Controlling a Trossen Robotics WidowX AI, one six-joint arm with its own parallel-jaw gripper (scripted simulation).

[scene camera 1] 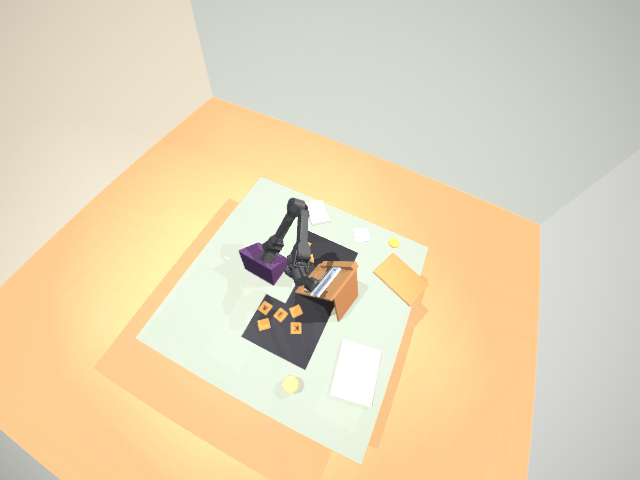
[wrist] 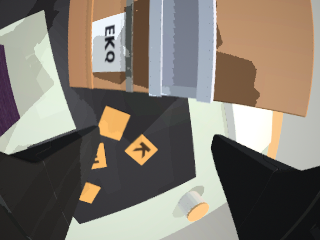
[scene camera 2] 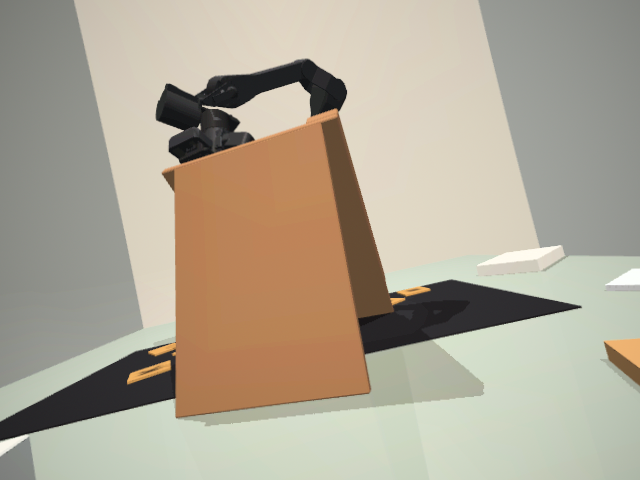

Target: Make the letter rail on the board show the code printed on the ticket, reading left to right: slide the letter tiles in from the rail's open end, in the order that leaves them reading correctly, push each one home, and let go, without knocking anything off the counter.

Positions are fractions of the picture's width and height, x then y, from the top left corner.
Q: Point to a brown board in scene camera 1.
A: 0.53, 0.59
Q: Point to a white ticket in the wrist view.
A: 0.34, 0.15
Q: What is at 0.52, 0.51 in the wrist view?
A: A black mat.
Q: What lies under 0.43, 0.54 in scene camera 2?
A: A brown board.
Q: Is my gripper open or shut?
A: Open.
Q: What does my gripper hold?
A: Nothing.
